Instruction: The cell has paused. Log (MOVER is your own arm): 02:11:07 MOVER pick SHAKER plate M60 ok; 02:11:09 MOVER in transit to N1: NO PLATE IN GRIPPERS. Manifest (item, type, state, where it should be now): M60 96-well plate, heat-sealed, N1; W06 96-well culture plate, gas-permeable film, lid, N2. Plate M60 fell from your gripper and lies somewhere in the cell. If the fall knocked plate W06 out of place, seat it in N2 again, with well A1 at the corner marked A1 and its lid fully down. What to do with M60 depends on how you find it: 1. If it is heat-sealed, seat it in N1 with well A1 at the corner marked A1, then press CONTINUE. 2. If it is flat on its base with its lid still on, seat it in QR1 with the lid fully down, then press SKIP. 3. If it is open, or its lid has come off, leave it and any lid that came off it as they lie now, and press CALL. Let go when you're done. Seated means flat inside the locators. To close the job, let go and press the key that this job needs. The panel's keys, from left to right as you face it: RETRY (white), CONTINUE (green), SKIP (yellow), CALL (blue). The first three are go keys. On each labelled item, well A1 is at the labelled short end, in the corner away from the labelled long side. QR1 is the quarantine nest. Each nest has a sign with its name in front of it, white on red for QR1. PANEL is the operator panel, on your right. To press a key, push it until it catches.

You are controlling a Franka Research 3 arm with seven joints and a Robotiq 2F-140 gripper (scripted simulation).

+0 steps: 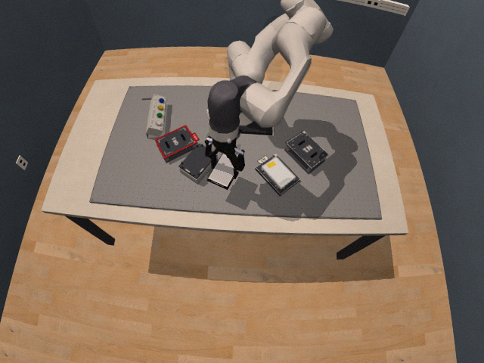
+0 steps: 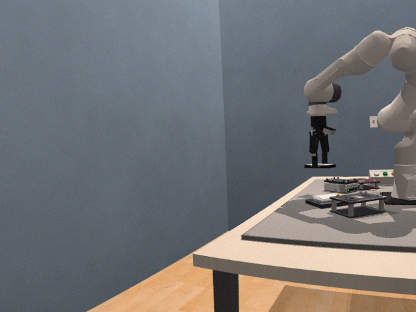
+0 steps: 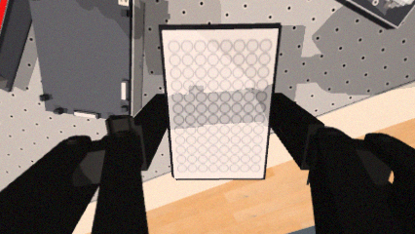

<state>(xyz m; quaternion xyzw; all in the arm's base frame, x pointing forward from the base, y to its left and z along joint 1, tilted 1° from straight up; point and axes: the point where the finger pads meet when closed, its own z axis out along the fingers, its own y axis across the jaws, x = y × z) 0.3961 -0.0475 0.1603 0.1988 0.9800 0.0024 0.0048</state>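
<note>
The A1 mark lies 28 cm behind my hand, 34 cm to the left of it and 11 cm below it. The rest, counted from my hand: plate W06: 7 cm behind, 22 cm to the left, 13 cm below; then shaker block: 6 cm behind, 13 cm to the right, 10 cm below; then plate M60: 2 cm below.
</note>
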